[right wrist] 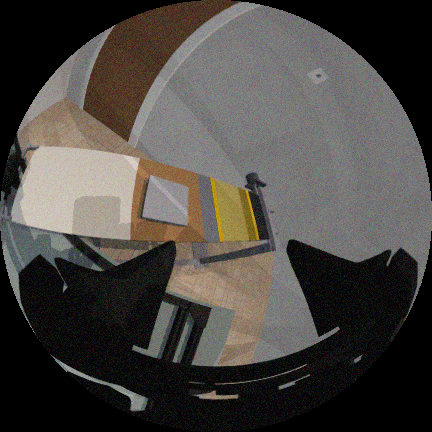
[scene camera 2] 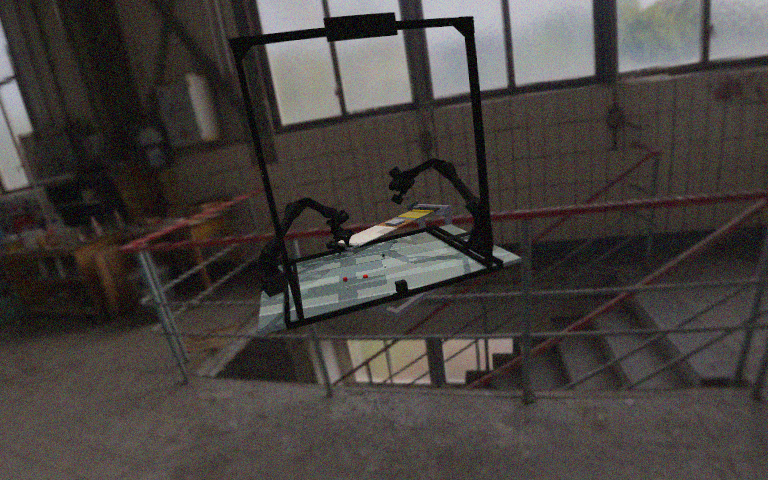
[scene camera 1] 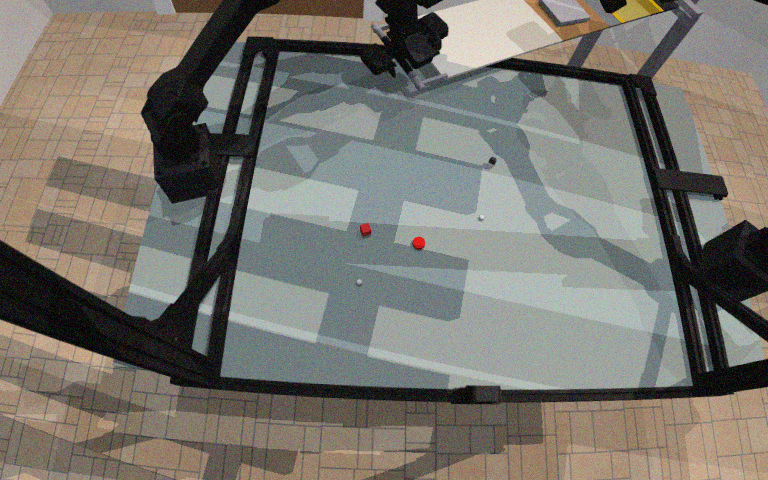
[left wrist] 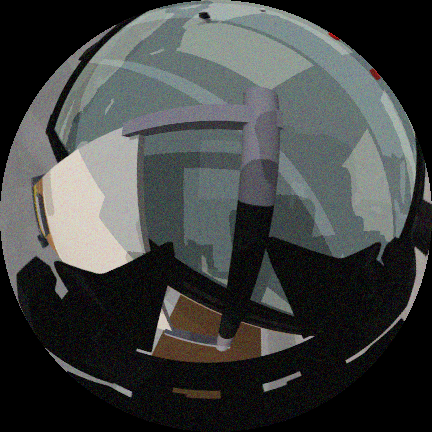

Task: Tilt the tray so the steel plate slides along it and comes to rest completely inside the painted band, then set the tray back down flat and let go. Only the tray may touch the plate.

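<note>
The tray (scene camera 1: 487, 33) (scene camera 2: 373, 233) (left wrist: 88, 209) (right wrist: 72, 189) is a long board, cream at one end, then brown, with a yellow painted band (scene camera 2: 416, 213) (right wrist: 233, 209) near the other end. In scene camera 2 it slopes up to the right. The square steel plate (scene camera 1: 563, 10) (scene camera 2: 394, 222) (right wrist: 165, 199) lies on the brown part, short of the band. My left gripper (scene camera 1: 401, 52) (scene camera 2: 340, 238) (left wrist: 220, 245) is open, its fingers on either side of the black bar of the tray handle (scene camera 1: 425, 81) (left wrist: 245, 250). My right gripper (scene camera 2: 398, 188) (right wrist: 233, 246) is open and empty above the band end.
The grey table top (scene camera 1: 430, 333) has a black frame (scene camera 1: 254, 143) (scene camera 2: 477, 143) around it. On it lie a red cube (scene camera 1: 365, 230), a red disc (scene camera 1: 418, 243), two small white balls (scene camera 1: 359, 282) (scene camera 1: 481, 217) and a small black peg (scene camera 1: 492, 161).
</note>
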